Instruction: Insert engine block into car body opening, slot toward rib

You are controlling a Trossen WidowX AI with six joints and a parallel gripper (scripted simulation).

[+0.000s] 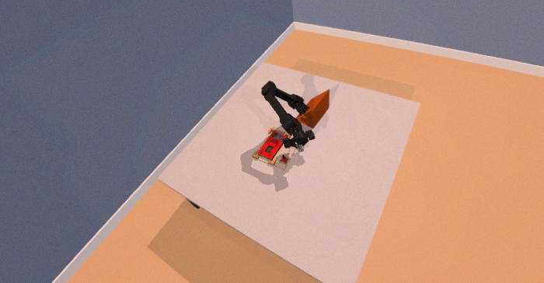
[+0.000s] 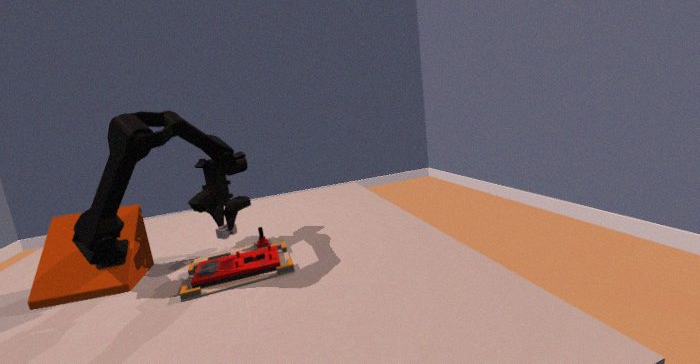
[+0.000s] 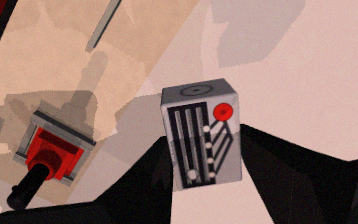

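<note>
Right now my gripper tip is 160 mm to the left of the grey clamp cradle, 60 mm short of it and 40 mm above it. The rest, counted from my gripper tip: grey engine block (10 mm below).
</note>
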